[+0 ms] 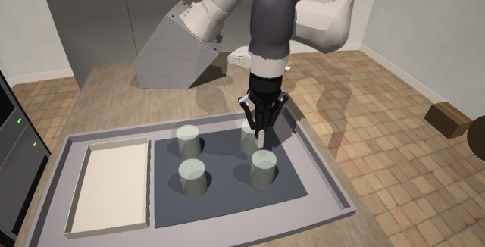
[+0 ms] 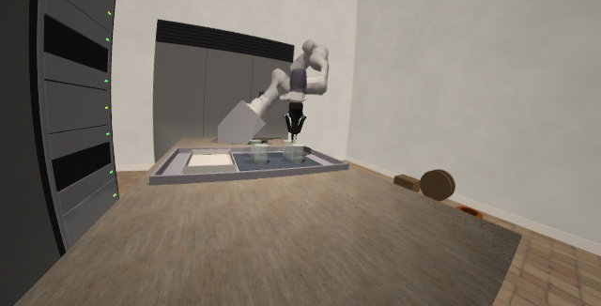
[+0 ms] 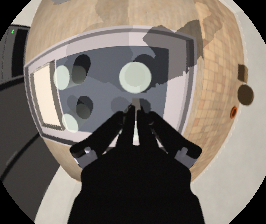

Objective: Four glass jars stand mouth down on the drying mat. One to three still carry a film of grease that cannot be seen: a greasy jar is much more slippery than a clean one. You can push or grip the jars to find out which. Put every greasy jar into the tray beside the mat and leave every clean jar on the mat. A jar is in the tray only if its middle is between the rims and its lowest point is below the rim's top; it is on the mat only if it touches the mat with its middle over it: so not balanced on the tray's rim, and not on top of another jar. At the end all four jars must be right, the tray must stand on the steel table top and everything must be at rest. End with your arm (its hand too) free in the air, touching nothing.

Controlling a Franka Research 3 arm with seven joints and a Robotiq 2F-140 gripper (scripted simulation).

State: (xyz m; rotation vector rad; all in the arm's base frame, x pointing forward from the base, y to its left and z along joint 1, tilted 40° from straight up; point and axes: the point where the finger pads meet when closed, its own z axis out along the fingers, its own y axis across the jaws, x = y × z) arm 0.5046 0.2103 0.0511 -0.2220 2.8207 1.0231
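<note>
My hand is 20 mm short of the dark drying mat, 100 mm to the left of it and 110 mm above it. The rest, counted from my hand: rimmed steel table top: 50 mm ahead, 210 mm to the right, 110 mm below; cream tray: 70 mm ahead, 420 mm to the right, 100 mm below.
</note>
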